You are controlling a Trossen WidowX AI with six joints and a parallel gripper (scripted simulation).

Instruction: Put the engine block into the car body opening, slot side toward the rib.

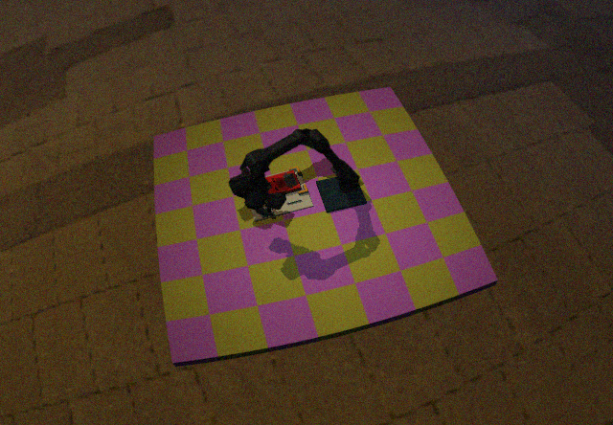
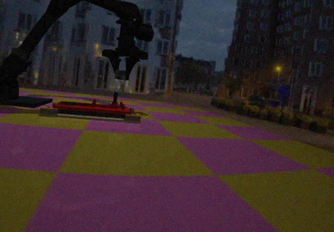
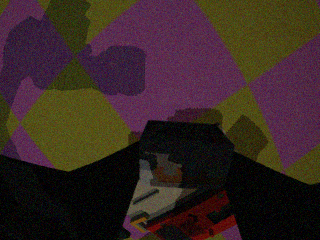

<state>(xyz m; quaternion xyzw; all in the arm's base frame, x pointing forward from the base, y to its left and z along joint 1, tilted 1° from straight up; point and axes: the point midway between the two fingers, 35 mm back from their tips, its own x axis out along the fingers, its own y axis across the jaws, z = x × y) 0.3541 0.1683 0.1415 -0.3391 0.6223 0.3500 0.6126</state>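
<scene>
My gripper tip is right at the engine block. Round my gripper tip: fixture plate: 40 mm behind, 200 mm to the right, 110 mm below.
</scene>
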